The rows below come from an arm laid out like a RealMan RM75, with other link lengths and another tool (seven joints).
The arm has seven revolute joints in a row. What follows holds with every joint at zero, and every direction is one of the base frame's. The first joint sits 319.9 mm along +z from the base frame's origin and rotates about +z. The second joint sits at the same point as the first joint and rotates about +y. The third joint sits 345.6 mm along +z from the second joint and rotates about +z. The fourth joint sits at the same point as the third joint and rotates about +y. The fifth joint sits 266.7 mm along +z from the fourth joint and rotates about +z. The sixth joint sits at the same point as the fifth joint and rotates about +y. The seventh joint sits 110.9 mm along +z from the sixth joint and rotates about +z. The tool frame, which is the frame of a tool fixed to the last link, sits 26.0 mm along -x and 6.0 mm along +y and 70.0 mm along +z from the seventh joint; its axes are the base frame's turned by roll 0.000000, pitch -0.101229 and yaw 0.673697 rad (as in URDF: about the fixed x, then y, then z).
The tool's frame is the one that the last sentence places.
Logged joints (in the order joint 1, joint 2, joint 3, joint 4, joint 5, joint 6, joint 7), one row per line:
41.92, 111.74, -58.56, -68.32, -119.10, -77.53, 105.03
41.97, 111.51, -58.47, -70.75, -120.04, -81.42, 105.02
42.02, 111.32, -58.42, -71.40, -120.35, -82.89, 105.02
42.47, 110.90, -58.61, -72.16, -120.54, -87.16, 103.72
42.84, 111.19, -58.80, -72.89, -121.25, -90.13, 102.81
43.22, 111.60, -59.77, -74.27, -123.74, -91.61, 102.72
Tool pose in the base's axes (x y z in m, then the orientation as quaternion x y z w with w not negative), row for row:
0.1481, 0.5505, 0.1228, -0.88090, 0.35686, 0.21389, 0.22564
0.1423, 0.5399, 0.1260, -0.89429, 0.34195, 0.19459, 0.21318
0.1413, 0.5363, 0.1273, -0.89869, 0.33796, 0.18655, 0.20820
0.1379, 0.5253, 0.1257, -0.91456, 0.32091, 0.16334, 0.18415
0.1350, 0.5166, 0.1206, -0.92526, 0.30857, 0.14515, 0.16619
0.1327, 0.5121, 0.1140, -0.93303, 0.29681, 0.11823, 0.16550
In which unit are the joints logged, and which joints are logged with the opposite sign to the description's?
The joints are logged in degrees. Opposite sign: none.
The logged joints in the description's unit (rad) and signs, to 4 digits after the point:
0.7316, 1.9502, -1.0221, -1.1924, -2.0787, -1.3532, 1.8331
0.7325, 1.9462, -1.0205, -1.2348, -2.0951, -1.4210, 1.8329
0.7334, 1.9429, -1.0196, -1.2462, -2.1005, -1.4467, 1.8329
0.7412, 1.9356, -1.0229, -1.2594, -2.1038, -1.5212, 1.8103
0.7477, 1.9406, -1.0263, -1.2722, -2.1162, -1.5731, 1.7944
0.7543, 1.9478, -1.0432, -1.2963, -2.1597, -1.5989, 1.7928

